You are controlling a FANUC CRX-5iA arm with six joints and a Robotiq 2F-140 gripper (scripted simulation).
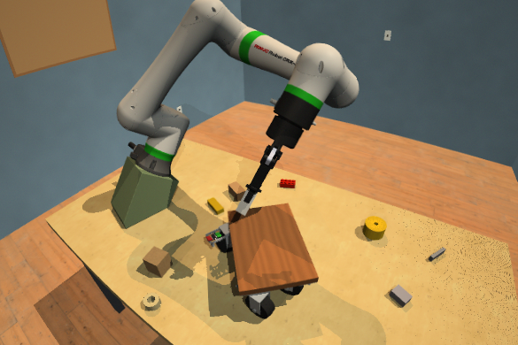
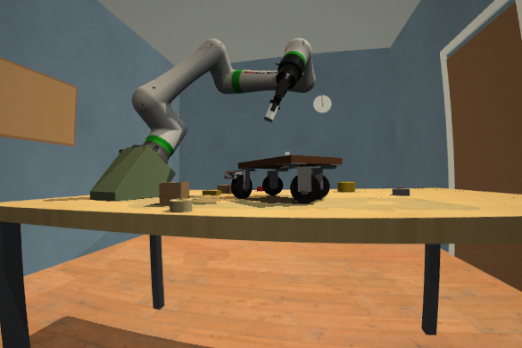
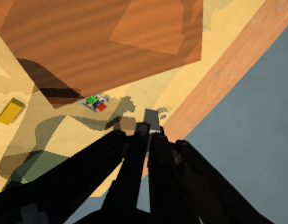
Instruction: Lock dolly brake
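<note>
The brake pedal lies 130 mm behind my hand, 20 mm to the right of it and 200 mm below it. Round my hand: brown block (290 mm behind, 250 mm to the left, 260 mm below); brown cube (230 mm behind, 180 mm to the right, 250 mm below); yellow block (300 mm behind, 140 mm to the left, 270 mm below).
</note>
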